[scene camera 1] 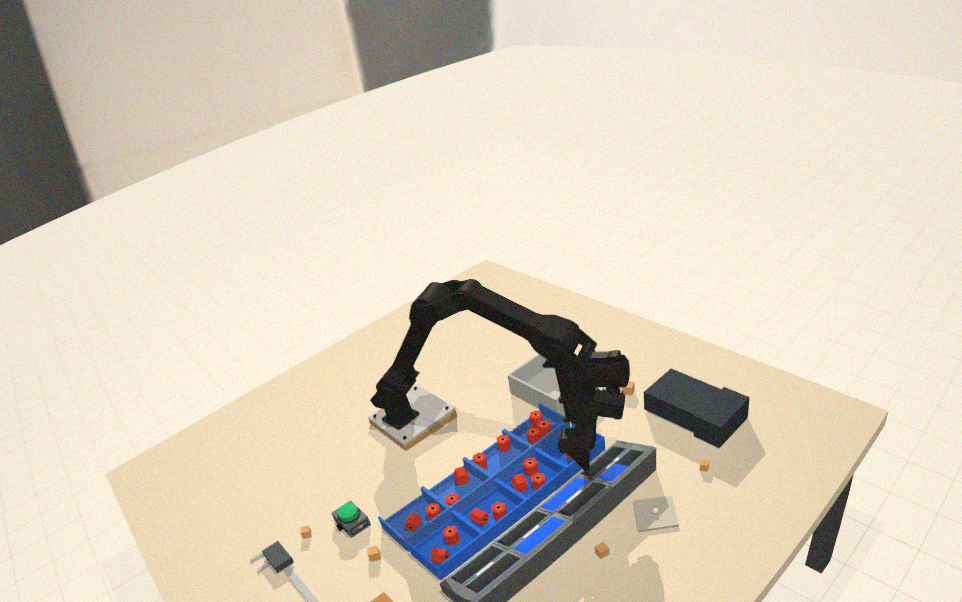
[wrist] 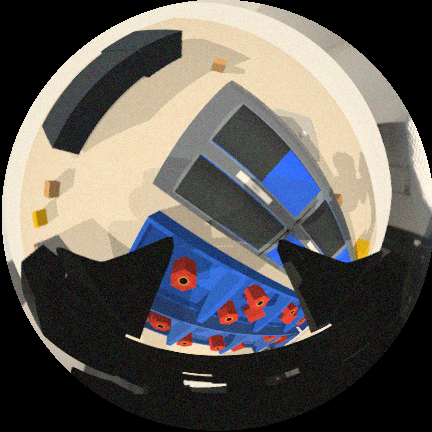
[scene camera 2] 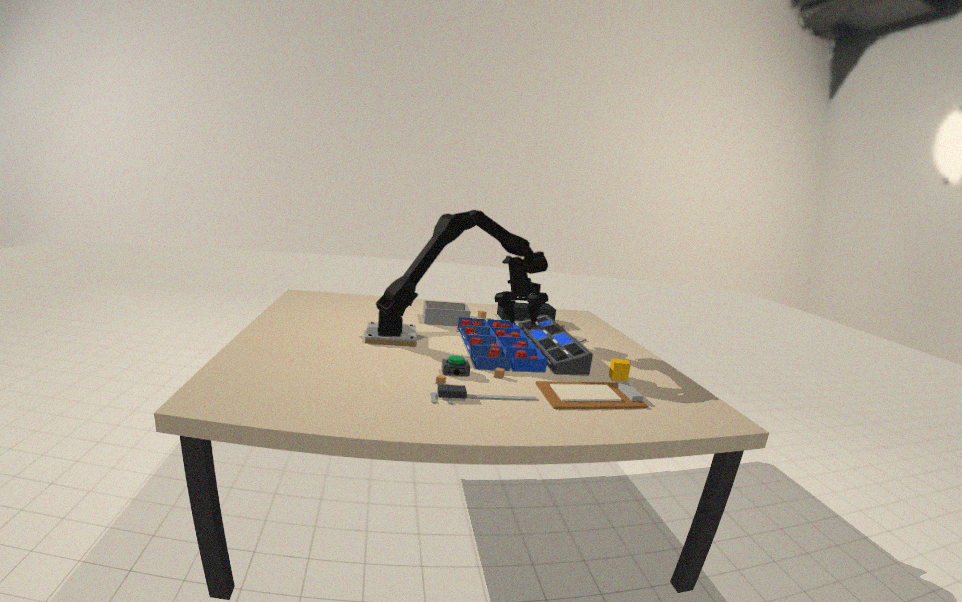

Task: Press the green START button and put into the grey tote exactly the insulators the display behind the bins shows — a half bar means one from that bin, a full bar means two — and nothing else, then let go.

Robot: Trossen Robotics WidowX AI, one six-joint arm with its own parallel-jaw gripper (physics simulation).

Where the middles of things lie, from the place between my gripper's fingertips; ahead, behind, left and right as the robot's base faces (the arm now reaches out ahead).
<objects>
Right now my hand is 4 cm short of the grey display (scene camera 1: 531, 565), 16 cm to the left of it and 1 cm above it. From my hand the other things lie so: grey plate (scene camera 1: 646, 520) (17 cm ahead, 3 cm to the right, 4 cm below); grey tote (scene camera 1: 530, 382) (23 cm behind, 16 cm to the left, 1 cm below); dark box (scene camera 1: 713, 414) (9 cm ahead, 25 cm to the left, 1 cm below).
</objects>
